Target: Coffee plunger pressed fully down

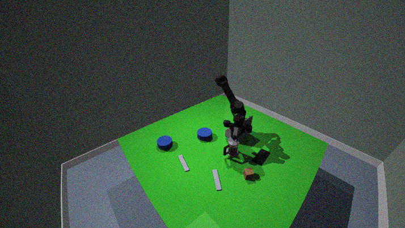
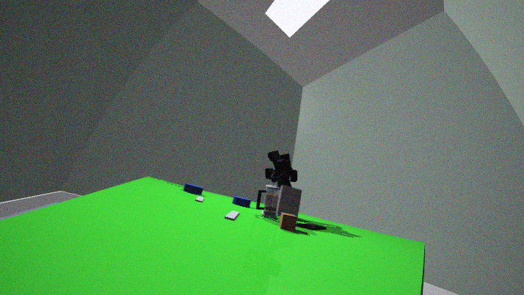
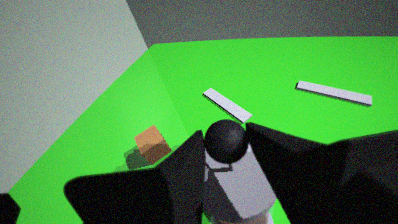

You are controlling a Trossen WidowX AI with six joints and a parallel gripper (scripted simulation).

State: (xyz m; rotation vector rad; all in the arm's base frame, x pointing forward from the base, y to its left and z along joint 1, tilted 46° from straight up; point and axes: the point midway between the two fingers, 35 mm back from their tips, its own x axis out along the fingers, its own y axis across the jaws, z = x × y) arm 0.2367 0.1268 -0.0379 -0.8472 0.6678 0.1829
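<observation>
Now: gripper tip 10 mm past the coffee press, 20 mm to the left of it and 90 mm above it. Also, from my gripper tip: brown cube: 40 mm ahead, 180 mm to the left, 160 mm below; then dark flat slab: 160 mm behind, 150 mm to the left, 180 mm below.
</observation>
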